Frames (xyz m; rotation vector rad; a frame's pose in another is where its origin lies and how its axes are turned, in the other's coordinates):
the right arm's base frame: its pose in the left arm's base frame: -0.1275 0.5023 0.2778 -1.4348 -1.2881 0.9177
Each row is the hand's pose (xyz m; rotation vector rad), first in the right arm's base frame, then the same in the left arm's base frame.
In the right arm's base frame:
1: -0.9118 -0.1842 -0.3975 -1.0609 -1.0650 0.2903
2: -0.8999 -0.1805 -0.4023 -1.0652 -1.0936 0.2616
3: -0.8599 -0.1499 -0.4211 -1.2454 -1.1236 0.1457
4: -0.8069 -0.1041 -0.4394 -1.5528 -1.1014 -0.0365
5: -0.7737 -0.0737 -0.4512 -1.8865 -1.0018 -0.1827
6: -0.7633 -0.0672 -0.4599 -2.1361 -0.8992 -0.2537
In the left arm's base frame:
1: 0.0595 -0.4678 0.4952 1.4892 1.9628 -0.9988
2: 0.0669 -0.4568 0.4936 1.4453 1.9867 -0.9903
3: 0.0991 -0.4199 0.4715 1.3460 2.0311 -0.7556
4: 0.1368 -0.3697 0.4353 1.2304 2.0496 -0.3545
5: 0.1611 -0.3383 0.4112 1.1572 1.9758 0.0572
6: 0.1728 -0.3293 0.4078 1.1140 1.8624 0.3359

